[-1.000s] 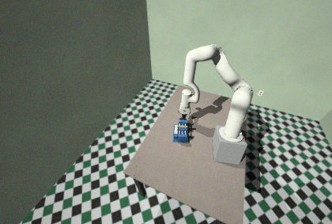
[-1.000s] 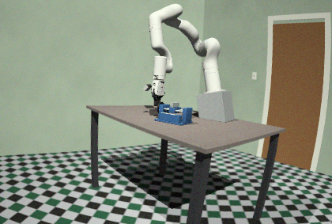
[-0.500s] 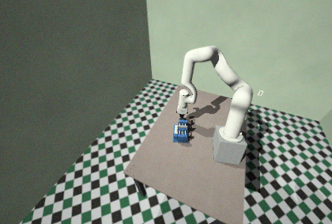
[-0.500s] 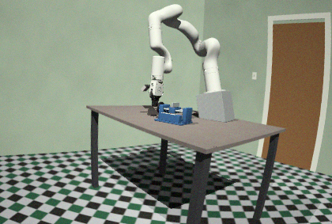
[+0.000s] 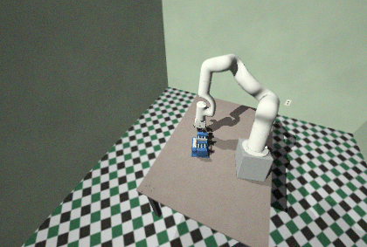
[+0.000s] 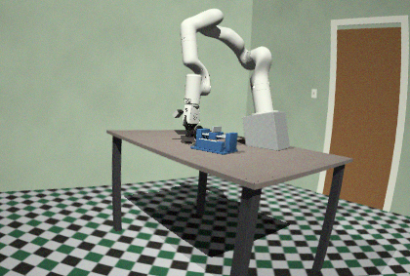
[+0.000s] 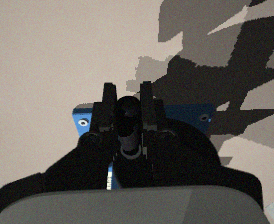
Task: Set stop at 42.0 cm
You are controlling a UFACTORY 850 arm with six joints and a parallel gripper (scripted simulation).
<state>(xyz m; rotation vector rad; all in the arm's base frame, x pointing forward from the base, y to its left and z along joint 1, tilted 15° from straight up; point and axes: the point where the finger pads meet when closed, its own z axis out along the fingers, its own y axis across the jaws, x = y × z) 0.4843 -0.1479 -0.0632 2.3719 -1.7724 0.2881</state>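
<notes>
The stop block lies 6 cm behind my hand, 14 cm to the left of it and 2 cm above it.
</notes>
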